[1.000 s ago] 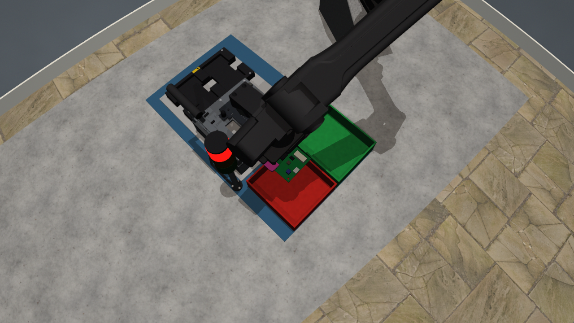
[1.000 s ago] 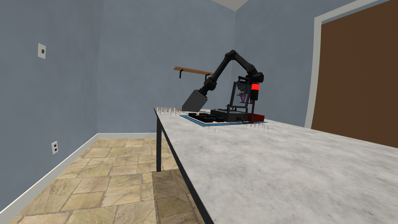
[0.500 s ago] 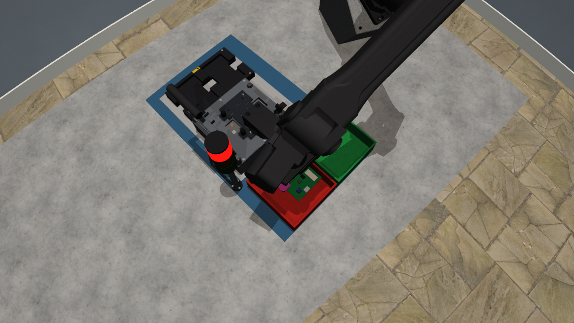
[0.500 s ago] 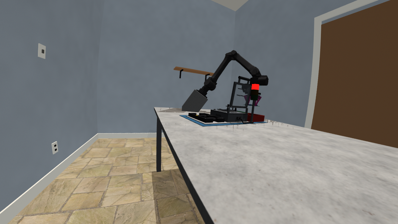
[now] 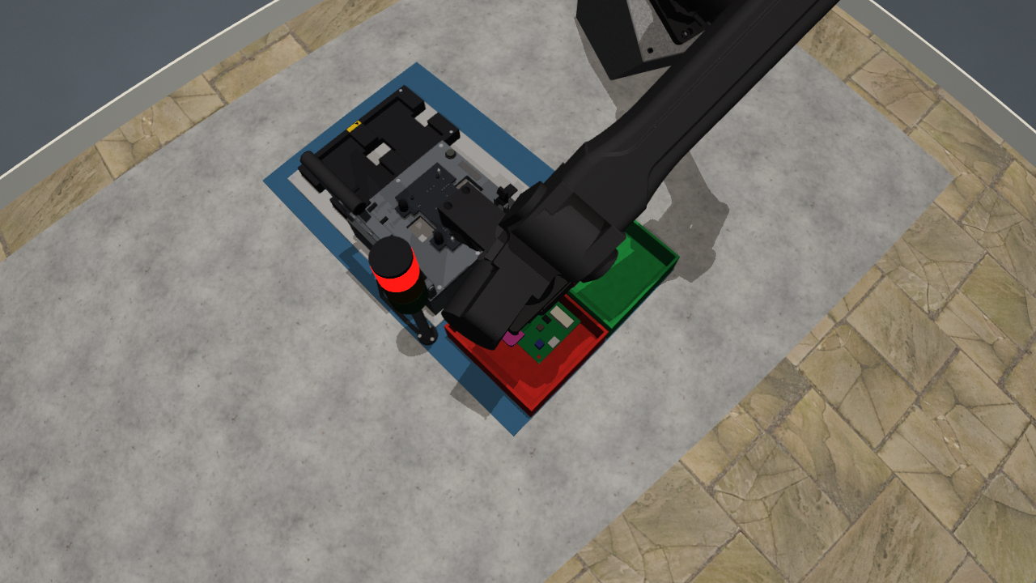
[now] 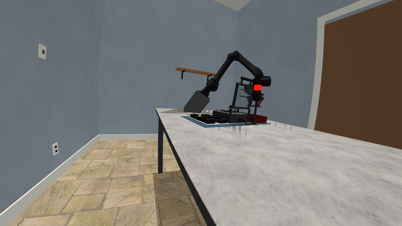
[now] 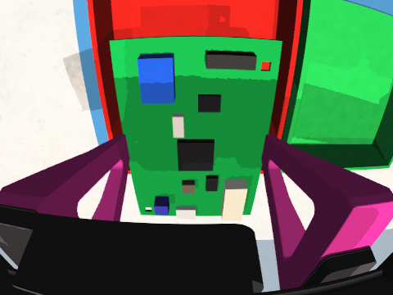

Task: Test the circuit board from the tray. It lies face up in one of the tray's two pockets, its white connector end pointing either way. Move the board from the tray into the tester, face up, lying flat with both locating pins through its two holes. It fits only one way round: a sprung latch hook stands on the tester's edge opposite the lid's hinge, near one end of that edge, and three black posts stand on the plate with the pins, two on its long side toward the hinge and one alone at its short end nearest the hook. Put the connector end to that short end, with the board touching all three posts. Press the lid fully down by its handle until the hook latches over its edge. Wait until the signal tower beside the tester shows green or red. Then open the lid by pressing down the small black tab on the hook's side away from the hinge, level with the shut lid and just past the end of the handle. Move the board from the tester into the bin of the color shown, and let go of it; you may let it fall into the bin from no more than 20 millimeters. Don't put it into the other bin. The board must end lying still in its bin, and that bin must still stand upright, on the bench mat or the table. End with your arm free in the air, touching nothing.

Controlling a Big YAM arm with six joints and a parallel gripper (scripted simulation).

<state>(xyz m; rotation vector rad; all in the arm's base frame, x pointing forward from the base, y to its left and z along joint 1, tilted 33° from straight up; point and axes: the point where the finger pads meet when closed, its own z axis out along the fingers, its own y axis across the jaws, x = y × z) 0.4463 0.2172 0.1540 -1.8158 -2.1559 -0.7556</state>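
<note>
Now: hand 100 mm above the red bin. Round my hand: green bin (150 mm behind, 30 mm to the right, 100 mm below); then green circuit board (right at my hand); then latch hook (70 mm behind, 160 mm to the right, 30 mm below).
</note>
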